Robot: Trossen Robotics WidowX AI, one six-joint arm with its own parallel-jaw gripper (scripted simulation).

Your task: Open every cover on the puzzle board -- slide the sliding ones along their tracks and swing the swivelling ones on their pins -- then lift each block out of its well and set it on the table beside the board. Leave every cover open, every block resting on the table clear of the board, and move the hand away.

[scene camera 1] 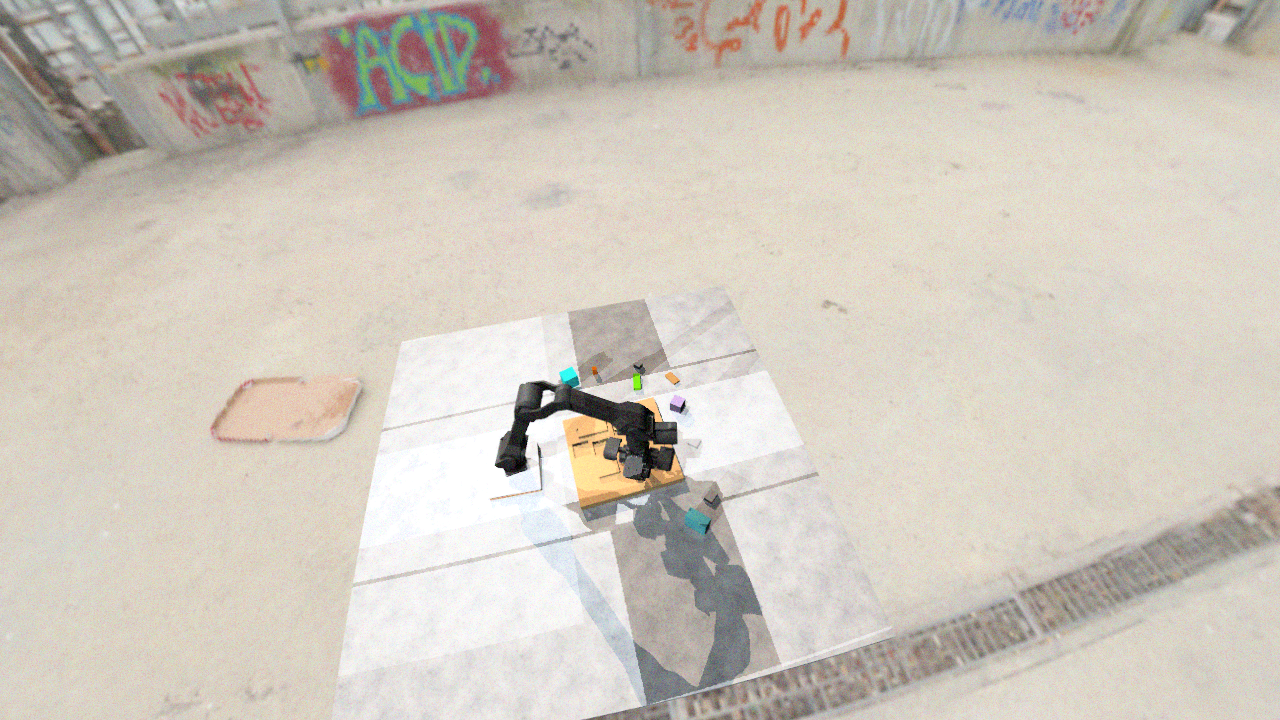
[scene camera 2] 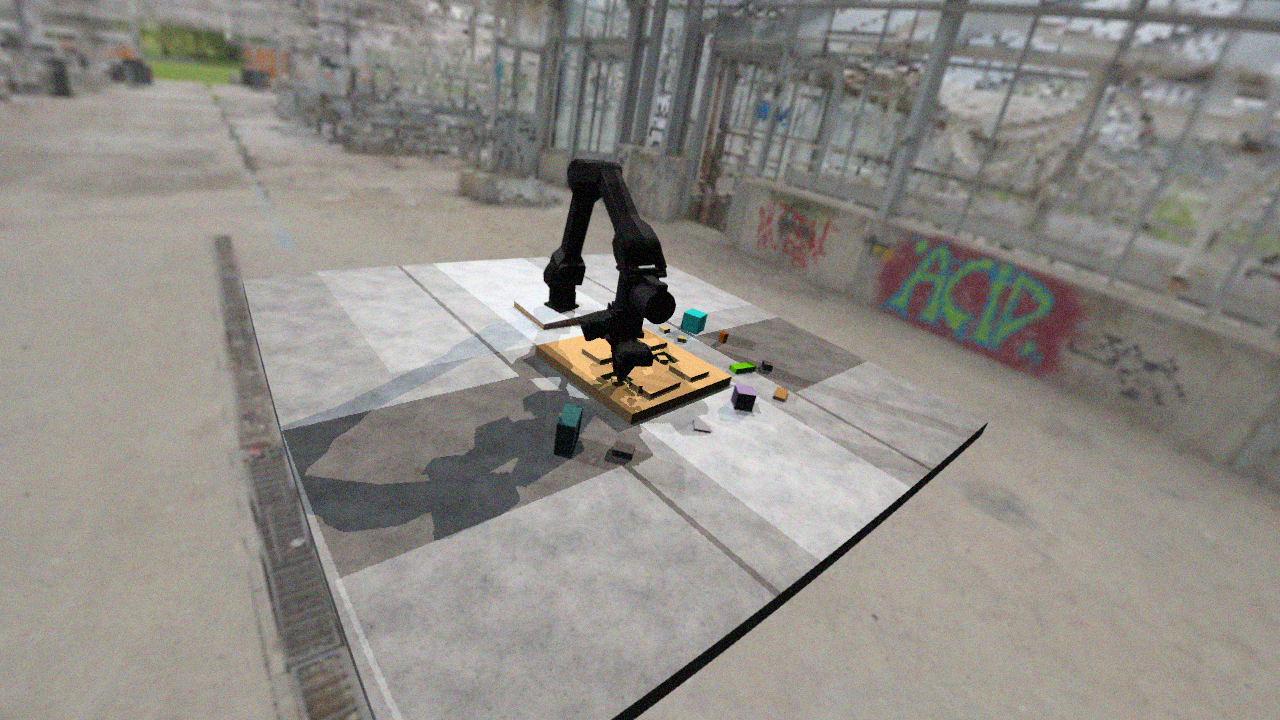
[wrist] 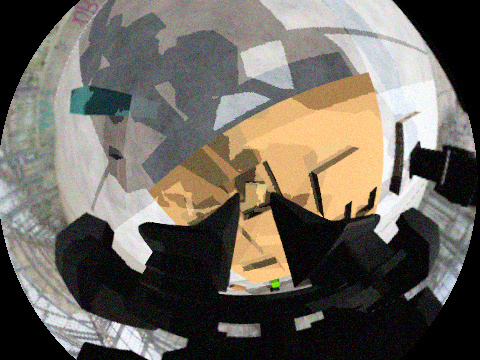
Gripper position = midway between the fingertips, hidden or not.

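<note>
The gripper (scene camera 2: 618, 377) appears in scene camera 1 as well, where one finds the gripper (scene camera 1: 640, 468), and the wrist view has the gripper (wrist: 255, 197) too. With it in the scene is a tan puzzle board (scene camera 2: 565, 356). Scene camera 1 also shows the board (scene camera 1: 592, 491), as does the wrist view, with the board (wrist: 282, 145).
</note>
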